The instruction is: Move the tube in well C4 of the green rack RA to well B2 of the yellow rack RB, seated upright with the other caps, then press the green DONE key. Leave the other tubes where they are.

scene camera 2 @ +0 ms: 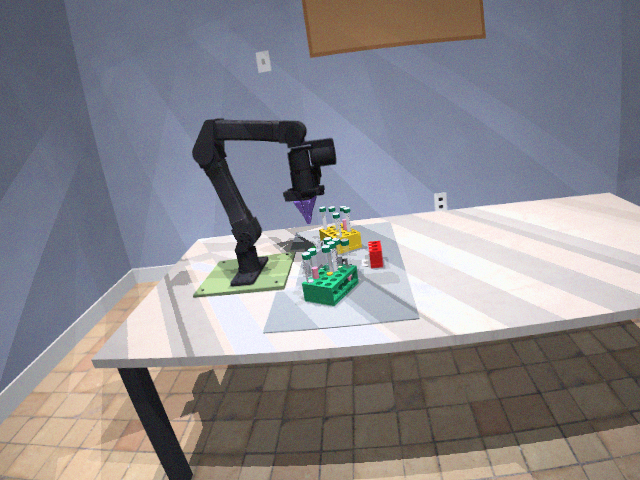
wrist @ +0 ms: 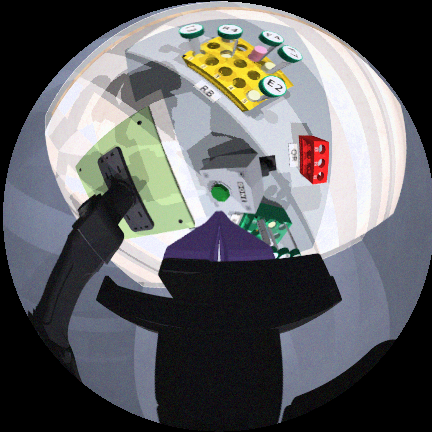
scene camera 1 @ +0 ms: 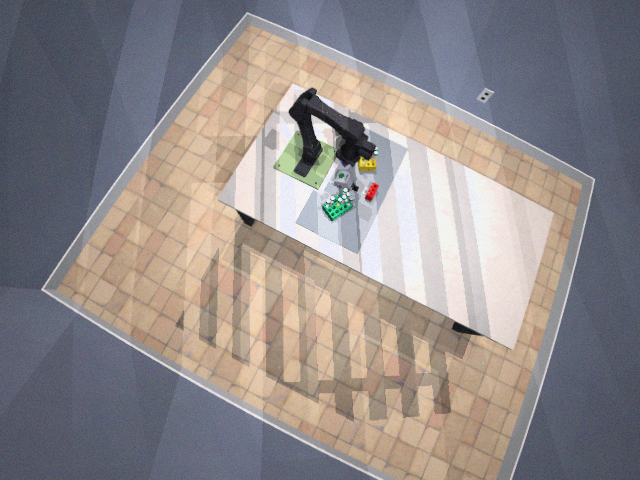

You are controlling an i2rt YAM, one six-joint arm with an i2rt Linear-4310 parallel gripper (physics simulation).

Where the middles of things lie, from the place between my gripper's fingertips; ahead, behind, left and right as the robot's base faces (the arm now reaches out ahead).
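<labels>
Grey box with green button (wrist: 233, 181): from my hand, 10 cm below, 4 cm ahead, 1 cm to the right.
</labels>
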